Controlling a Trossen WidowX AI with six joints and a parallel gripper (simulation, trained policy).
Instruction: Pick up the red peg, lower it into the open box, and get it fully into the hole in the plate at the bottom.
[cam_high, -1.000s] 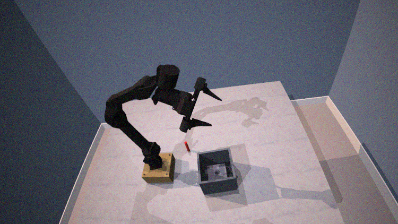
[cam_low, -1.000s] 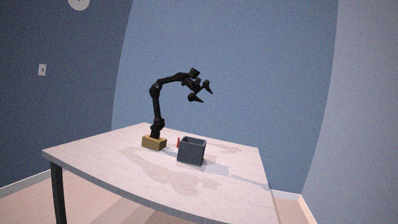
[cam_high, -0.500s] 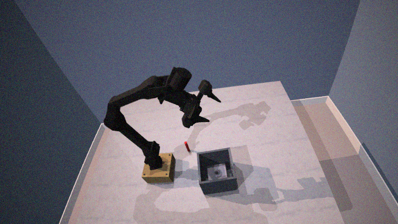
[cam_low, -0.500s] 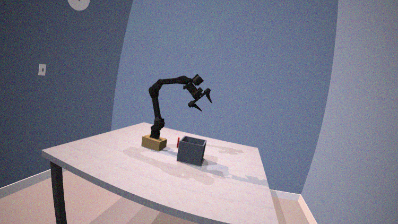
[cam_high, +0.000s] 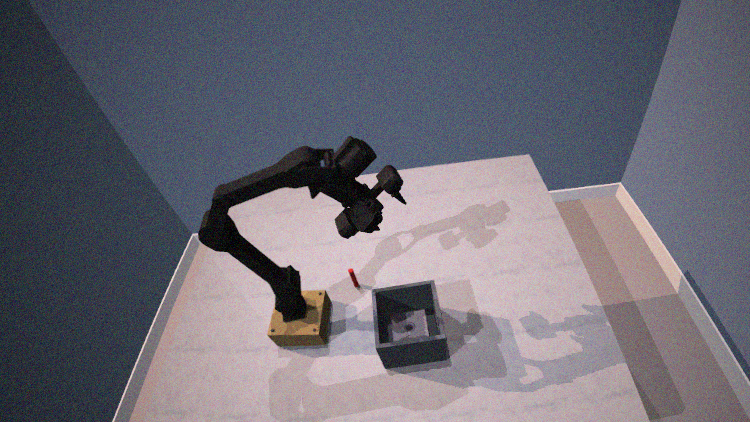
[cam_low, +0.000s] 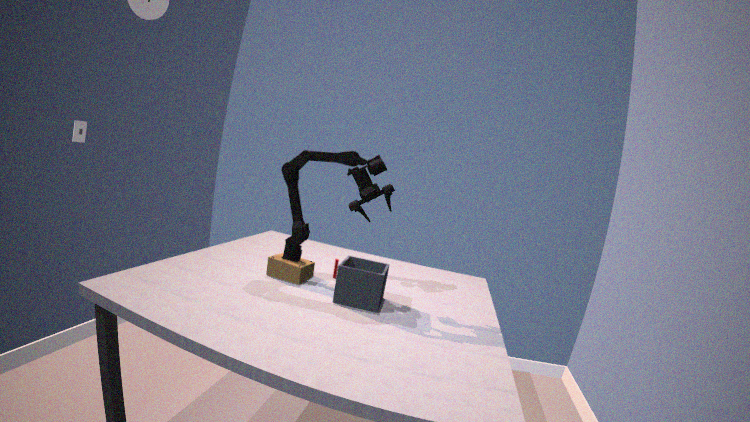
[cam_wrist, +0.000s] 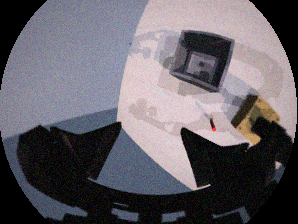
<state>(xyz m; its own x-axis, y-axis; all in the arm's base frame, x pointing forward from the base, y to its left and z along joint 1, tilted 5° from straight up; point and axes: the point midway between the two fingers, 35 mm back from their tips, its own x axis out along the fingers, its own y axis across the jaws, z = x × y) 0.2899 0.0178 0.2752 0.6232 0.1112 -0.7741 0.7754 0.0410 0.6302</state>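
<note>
Right now my gripper tip is 250 mm above the red peg, 150 mm past it and 40 mm to the right of it. The rest, counted from my gripper tip: light grey plate 250 mm below, 170 mm to the right, 30 mm behind.
</note>
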